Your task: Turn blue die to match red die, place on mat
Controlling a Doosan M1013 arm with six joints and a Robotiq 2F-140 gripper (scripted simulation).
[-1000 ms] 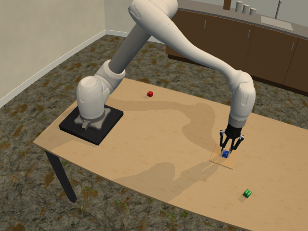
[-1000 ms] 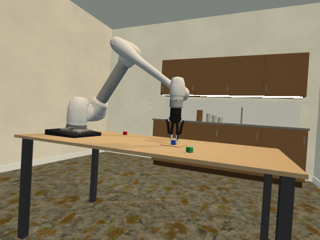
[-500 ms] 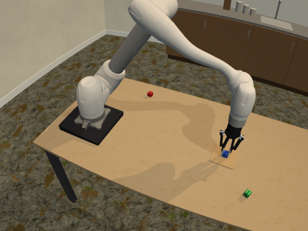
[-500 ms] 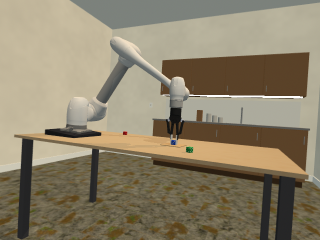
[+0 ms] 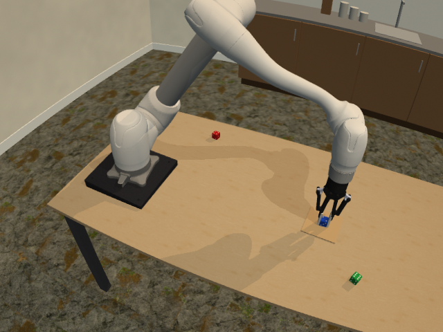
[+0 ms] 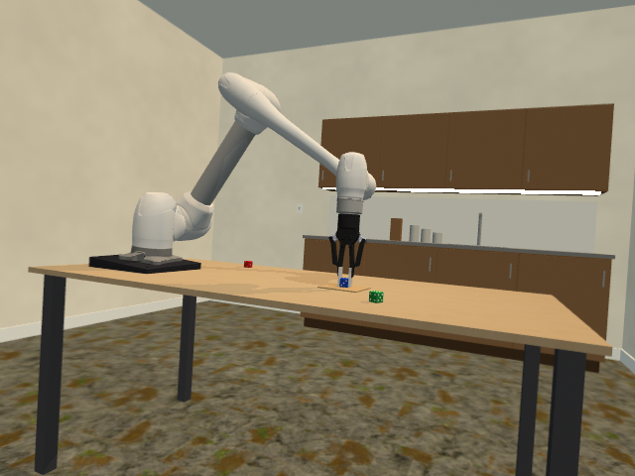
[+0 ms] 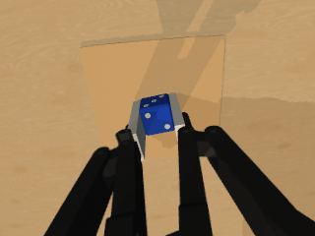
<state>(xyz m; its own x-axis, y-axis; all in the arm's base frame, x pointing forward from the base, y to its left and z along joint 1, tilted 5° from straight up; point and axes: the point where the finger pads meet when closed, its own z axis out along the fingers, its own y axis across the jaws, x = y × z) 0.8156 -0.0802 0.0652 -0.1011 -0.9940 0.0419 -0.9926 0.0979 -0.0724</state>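
The blue die lies 20 mm below my hand. Round my hand: green die 130 mm ahead, 230 mm to the right, 20 mm below; red die 540 mm behind, 430 mm to the left, 20 mm below; mat 40 mm below.
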